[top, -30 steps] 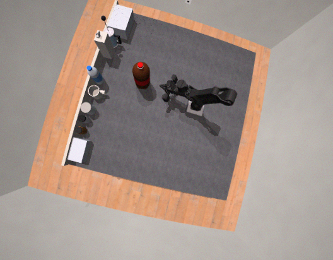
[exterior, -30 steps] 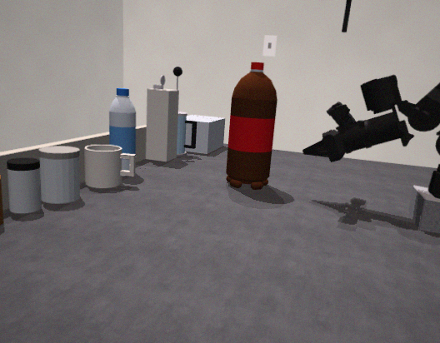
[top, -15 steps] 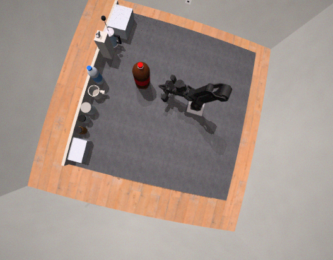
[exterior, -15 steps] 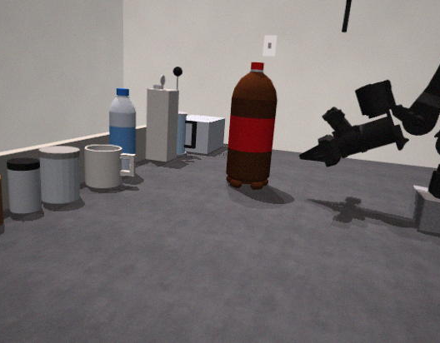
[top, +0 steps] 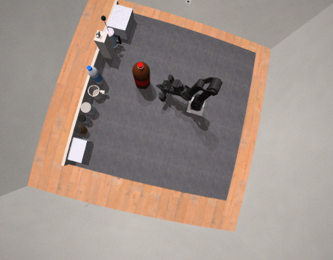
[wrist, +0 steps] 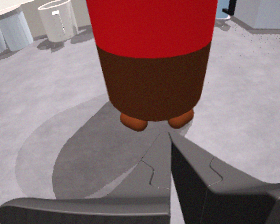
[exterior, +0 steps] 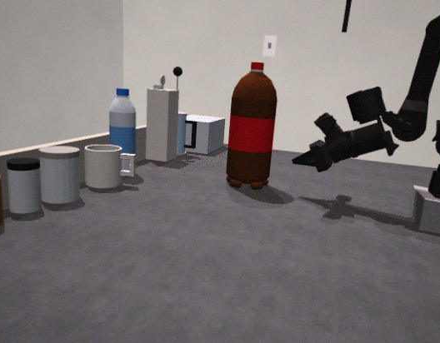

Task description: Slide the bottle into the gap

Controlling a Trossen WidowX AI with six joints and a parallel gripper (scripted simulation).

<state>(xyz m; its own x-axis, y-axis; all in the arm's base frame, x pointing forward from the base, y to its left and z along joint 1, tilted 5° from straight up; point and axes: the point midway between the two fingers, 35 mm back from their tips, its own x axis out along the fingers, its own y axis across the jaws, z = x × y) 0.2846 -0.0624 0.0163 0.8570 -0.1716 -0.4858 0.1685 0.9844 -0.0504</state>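
Now: the brown cola bottle 14 cm ahead of my hand, 2 cm to the right of it and 6 cm above it. From my hand the other things lie so: white microwave-like box: 42 cm ahead, 44 cm to the right, 4 cm below; then blue-capped water bottle: 46 cm ahead, 4 cm to the left, 1 cm above; then blue pitcher: 43 cm ahead, 28 cm to the right, 4 cm above.
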